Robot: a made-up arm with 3 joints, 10 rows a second.
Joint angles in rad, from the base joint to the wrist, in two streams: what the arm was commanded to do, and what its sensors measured. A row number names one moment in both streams.
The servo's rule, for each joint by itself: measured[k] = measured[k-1] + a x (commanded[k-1-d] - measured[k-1]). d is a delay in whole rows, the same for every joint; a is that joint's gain. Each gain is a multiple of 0.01, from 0.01 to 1. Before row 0 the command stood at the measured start. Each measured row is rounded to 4 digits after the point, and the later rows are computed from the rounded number. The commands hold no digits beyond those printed.
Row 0, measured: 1.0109 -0.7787 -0.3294
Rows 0 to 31, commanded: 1.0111 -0.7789 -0.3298; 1.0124 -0.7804 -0.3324; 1.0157 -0.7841 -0.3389; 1.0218 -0.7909 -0.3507; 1.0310 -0.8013 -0.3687; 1.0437 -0.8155 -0.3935; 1.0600 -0.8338 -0.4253; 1.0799 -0.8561 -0.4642; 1.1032 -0.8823 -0.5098; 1.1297 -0.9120 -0.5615; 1.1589 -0.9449 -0.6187; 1.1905 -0.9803 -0.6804; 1.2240 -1.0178 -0.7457; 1.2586 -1.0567 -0.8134; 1.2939 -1.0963 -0.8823; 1.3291 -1.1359 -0.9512; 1.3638 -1.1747 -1.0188; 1.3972 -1.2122 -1.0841; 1.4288 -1.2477 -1.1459; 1.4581 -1.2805 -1.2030; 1.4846 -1.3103 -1.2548; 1.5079 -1.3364 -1.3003; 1.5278 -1.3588 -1.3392; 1.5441 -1.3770 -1.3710; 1.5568 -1.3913 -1.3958; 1.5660 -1.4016 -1.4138; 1.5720 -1.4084 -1.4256; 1.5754 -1.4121 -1.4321; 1.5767 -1.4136 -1.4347; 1.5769 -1.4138 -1.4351; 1.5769 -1.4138 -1.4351; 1.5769 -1.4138 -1.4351
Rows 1 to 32, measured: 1.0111 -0.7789 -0.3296; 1.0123 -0.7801 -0.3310; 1.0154 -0.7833 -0.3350; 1.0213 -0.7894 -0.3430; 1.0302 -0.7989 -0.3561; 1.0426 -0.8122 -0.3752; 1.0586 -0.8295 -0.4008; 1.0782 -0.8508 -0.4331; 1.1012 -0.8760 -0.4722; 1.1274 -0.9048 -0.5177; 1.1564 -0.9369 -0.5692; 1.1878 -0.9716 -0.6259; 1.2211 -1.0086 -0.6870; 1.2556 -1.0471 -0.7515; 1.2908 -1.0865 -0.8182; 1.3260 -1.1260 -0.8860; 1.3608 -1.1650 -0.9537; 1.3943 -1.2028 -1.0202; 1.4260 -1.2387 -1.0843; 1.4555 -1.2721 -1.1448; 1.4823 -1.3027 -1.2009; 1.5059 -1.3297 -1.2516; 1.5260 -1.3530 -1.2963; 1.5427 -1.3722 -1.3344; 1.5557 -1.3875 -1.3657; 1.5652 -1.3988 -1.3902; 1.5715 -1.4065 -1.4083; 1.5751 -1.4110 -1.4204; 1.5766 -1.4131 -1.4277; 1.5769 -1.4137 -1.4315; 1.5769 -1.4138 -1.4333; 1.5769 -1.4138 -1.4342
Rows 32 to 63, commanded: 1.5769 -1.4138 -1.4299; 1.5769 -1.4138 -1.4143; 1.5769 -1.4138 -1.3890; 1.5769 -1.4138 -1.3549; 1.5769 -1.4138 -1.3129; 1.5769 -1.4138 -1.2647; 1.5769 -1.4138 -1.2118; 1.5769 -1.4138 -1.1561; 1.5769 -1.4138 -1.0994; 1.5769 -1.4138 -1.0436; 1.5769 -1.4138 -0.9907; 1.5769 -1.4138 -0.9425; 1.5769 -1.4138 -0.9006; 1.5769 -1.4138 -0.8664; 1.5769 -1.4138 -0.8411; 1.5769 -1.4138 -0.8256; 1.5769 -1.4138 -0.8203; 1.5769 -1.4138 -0.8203; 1.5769 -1.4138 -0.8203; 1.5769 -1.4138 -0.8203; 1.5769 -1.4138 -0.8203; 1.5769 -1.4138 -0.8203; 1.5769 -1.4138 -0.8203; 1.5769 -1.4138 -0.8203; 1.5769 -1.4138 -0.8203; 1.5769 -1.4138 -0.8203; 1.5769 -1.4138 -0.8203; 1.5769 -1.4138 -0.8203; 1.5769 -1.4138 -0.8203; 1.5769 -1.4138 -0.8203; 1.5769 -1.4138 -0.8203; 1.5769 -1.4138 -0.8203
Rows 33 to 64, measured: 1.5769 -1.4138 -1.4320; 1.5769 -1.4138 -1.4230; 1.5769 -1.4138 -1.4057; 1.5769 -1.4138 -1.3798; 1.5769 -1.4138 -1.3457; 1.5769 -1.4138 -1.3044; 1.5769 -1.4138 -1.2572; 1.5769 -1.4138 -1.2056; 1.5769 -1.4138 -1.1514; 1.5769 -1.4138 -1.0964; 1.5769 -1.4138 -1.0425; 1.5769 -1.4138 -0.9915; 1.5769 -1.4138 -0.9451; 1.5769 -1.4138 -0.9050; 1.5769 -1.4138 -0.8724; 1.5769 -1.4138 -0.8485; 1.5769 -1.4138 -0.8341; 1.5769 -1.4138 -0.8271; 1.5769 -1.4138 -0.8236; 1.5769 -1.4138 -0.8219; 1.5769 -1.4138 -0.8211; 1.5769 -1.4138 -0.8207; 1.5769 -1.4138 -0.8205; 1.5769 -1.4138 -0.8204; 1.5769 -1.4138 -0.8203; 1.5769 -1.4138 -0.8203; 1.5769 -1.4138 -0.8203; 1.5769 -1.4138 -0.8203; 1.5769 -1.4138 -0.8203; 1.5769 -1.4138 -0.8203; 1.5769 -1.4138 -0.8203; 1.5769 -1.4138 -0.8203
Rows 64 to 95, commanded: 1.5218 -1.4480 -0.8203; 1.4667 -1.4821 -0.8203; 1.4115 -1.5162 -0.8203; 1.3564 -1.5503 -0.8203; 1.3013 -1.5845 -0.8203; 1.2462 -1.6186 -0.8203; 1.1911 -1.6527 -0.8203; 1.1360 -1.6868 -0.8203; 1.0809 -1.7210 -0.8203; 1.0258 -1.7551 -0.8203; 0.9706 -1.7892 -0.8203; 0.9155 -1.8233 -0.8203; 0.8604 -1.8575 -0.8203; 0.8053 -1.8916 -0.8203; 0.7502 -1.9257 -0.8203; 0.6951 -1.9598 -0.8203; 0.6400 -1.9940 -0.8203; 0.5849 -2.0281 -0.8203; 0.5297 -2.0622 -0.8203; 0.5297 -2.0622 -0.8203; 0.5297 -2.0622 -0.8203; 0.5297 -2.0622 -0.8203; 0.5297 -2.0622 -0.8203; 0.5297 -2.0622 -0.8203; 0.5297 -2.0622 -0.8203; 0.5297 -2.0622 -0.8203; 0.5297 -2.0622 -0.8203; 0.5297 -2.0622 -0.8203; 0.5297 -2.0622 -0.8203; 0.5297 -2.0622 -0.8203; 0.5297 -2.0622 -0.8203; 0.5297 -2.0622 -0.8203
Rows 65 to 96, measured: 1.5262 -1.4412 -0.8203; 1.4715 -1.4739 -0.8203; 1.4163 -1.5077 -0.8203; 1.3612 -1.5418 -0.8203; 1.3061 -1.5760 -0.8203; 1.2510 -1.6101 -0.8203; 1.1959 -1.6442 -0.8203; 1.1408 -1.6783 -0.8203; 1.0857 -1.7125 -0.8203; 1.0306 -1.7466 -0.8203; 0.9754 -1.7807 -0.8203; 0.9203 -1.8148 -0.8203; 0.8652 -1.8490 -0.8203; 0.8101 -1.8831 -0.8203; 0.7550 -1.9172 -0.8203; 0.6999 -1.9513 -0.8203; 0.6448 -1.9855 -0.8203; 0.5897 -2.0196 -0.8203; 0.5345 -2.0537 -0.8203; 0.5301 -2.0605 -0.8203; 0.5297 -2.0619 -0.8203; 0.5297 -2.0621 -0.8203; 0.5297 -2.0622 -0.8203; 0.5297 -2.0622 -0.8203; 0.5297 -2.0622 -0.8203; 0.5297 -2.0622 -0.8203; 0.5297 -2.0622 -0.8203; 0.5297 -2.0622 -0.8203; 0.5297 -2.0622 -0.8203; 0.5297 -2.0622 -0.8203; 0.5297 -2.0622 -0.8203; 0.5297 -2.0622 -0.8203
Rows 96 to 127, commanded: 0.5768 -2.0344 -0.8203; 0.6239 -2.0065 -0.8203; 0.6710 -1.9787 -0.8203; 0.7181 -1.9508 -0.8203; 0.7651 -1.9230 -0.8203; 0.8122 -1.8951 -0.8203; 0.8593 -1.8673 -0.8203; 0.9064 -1.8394 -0.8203; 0.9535 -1.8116 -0.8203; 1.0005 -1.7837 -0.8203; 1.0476 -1.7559 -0.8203; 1.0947 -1.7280 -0.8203; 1.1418 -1.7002 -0.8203; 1.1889 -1.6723 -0.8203; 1.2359 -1.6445 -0.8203; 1.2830 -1.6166 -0.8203; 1.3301 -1.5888 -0.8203; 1.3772 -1.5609 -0.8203; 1.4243 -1.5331 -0.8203; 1.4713 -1.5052 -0.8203; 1.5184 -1.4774 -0.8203; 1.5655 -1.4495 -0.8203; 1.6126 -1.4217 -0.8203; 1.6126 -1.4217 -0.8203; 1.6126 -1.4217 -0.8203; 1.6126 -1.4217 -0.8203; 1.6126 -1.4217 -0.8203; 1.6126 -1.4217 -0.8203; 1.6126 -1.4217 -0.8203; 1.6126 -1.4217 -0.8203; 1.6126 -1.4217 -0.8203; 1.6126 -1.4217 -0.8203
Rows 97 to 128, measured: 0.5730 -2.0400 -0.8203; 0.6198 -2.0132 -0.8203; 0.6669 -1.9856 -0.8203; 0.7140 -1.9578 -0.8203; 0.7610 -1.9300 -0.8203; 0.8081 -1.9021 -0.8203; 0.8552 -1.8743 -0.8203; 0.9023 -1.8464 -0.8203; 0.9494 -1.8186 -0.8203; 0.9964 -1.7907 -0.8203; 1.0435 -1.7629 -0.8203; 1.0906 -1.7350 -0.8203; 1.1377 -1.7072 -0.8203; 1.1848 -1.6793 -0.8203; 1.2318 -1.6515 -0.8203; 1.2789 -1.6236 -0.8203; 1.3260 -1.5958 -0.8203; 1.3731 -1.5679 -0.8203; 1.4202 -1.5401 -0.8203; 1.4672 -1.5122 -0.8203; 1.5143 -1.4844 -0.8203; 1.5614 -1.4565 -0.8203; 1.6085 -1.4287 -0.8203; 1.6123 -1.4231 -0.8203; 1.6126 -1.4220 -0.8203; 1.6126 -1.4218 -0.8203; 1.6126 -1.4217 -0.8203; 1.6126 -1.4217 -0.8203; 1.6126 -1.4217 -0.8203; 1.6126 -1.4217 -0.8203; 1.6126 -1.4217 -0.8203; 1.6126 -1.4217 -0.8203
